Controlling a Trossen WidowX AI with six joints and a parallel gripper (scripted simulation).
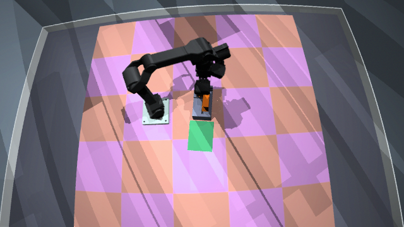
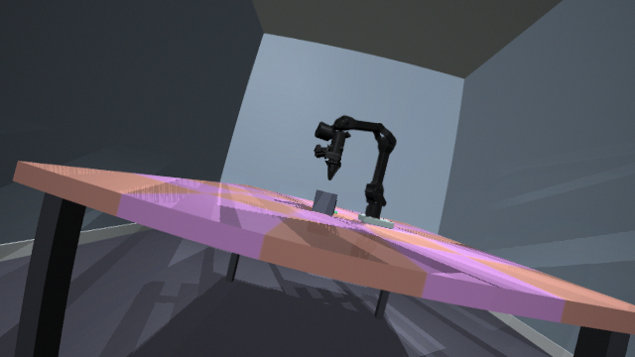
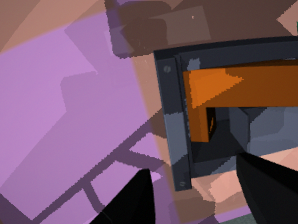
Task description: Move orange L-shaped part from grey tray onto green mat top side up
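The orange L-shaped part lies 50 mm to the right of my gripper tip and 100 mm below it. From my gripper tip the other things lie so: green mat (10 mm ahead, 220 mm to the right, 160 mm below).
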